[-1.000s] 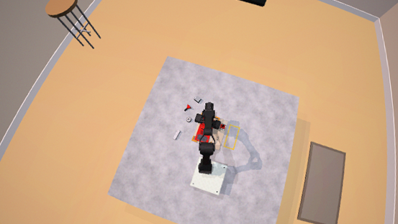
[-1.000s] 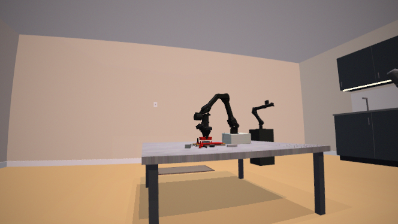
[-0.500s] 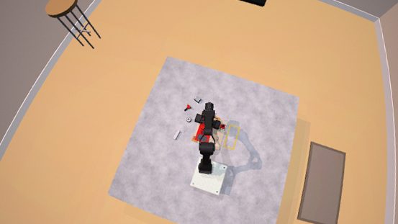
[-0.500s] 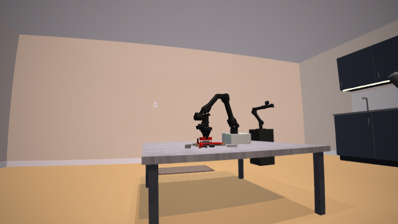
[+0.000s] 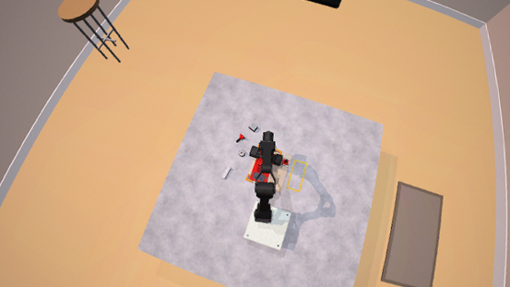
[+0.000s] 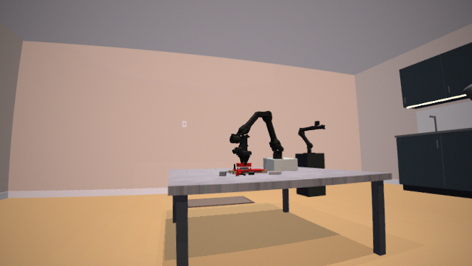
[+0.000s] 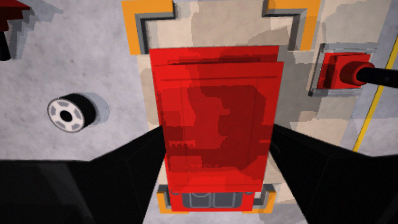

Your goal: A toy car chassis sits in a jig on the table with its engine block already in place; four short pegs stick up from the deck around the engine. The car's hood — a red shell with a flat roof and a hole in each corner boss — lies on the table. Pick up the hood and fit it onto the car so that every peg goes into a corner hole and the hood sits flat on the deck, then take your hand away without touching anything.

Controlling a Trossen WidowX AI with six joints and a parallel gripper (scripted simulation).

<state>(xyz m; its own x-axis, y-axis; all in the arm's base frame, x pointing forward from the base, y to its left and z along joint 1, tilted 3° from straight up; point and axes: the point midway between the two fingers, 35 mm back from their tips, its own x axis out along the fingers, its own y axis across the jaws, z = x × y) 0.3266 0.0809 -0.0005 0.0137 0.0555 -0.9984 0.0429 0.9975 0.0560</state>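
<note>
My gripper tip is 3 cm past the beige jig plate, 3 cm to the left of it and 5 cm above it. Also, from my gripper tip: red hood right at my gripper tip.
</note>
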